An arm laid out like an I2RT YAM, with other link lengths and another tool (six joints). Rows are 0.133 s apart.
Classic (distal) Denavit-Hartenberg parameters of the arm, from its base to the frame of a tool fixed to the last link. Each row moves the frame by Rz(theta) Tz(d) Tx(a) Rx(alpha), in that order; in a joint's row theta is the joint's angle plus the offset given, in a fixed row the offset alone. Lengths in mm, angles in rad.
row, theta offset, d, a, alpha
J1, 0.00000, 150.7, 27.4, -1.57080
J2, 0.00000, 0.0, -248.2, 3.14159
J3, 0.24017, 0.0, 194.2, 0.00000
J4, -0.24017, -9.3, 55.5, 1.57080
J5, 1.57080, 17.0, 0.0, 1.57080
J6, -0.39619, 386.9, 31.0, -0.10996
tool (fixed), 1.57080, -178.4, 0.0, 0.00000
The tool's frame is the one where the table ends.
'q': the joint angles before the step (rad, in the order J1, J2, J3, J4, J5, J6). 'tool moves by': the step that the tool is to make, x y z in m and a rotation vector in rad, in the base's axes. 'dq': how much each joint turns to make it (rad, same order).
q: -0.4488 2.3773 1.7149 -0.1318 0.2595 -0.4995
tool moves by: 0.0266 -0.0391 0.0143 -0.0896 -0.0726 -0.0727
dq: -0.0134 0.1420 0.2375 0.0078 0.0765 0.0045
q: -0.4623 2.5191 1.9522 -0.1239 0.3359 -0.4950
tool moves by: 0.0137 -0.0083 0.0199 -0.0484 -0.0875 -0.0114
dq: 0.0024 0.0189 0.0309 0.0863 0.0137 0.0050
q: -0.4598 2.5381 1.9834 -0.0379 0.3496 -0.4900
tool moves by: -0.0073 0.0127 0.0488 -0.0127 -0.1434 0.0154
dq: 0.0039 -0.1588 -0.2018 0.1638 -0.0363 0.0412
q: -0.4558 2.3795 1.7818 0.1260 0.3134 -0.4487
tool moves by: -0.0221 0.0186 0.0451 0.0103 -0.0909 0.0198
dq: 0.0014 -0.1908 -0.1930 0.0683 -0.0375 0.0384
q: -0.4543 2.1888 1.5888 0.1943 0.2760 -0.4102
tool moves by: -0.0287 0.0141 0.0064 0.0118 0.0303 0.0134
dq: -0.0067 -0.1359 -0.1563 -0.0090 -0.0172 -0.0111
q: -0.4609 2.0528 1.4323 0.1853 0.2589 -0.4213
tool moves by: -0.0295 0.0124 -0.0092 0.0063 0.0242 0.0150
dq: -0.0140 -0.1070 -0.1908 0.0637 -0.0239 -0.0178
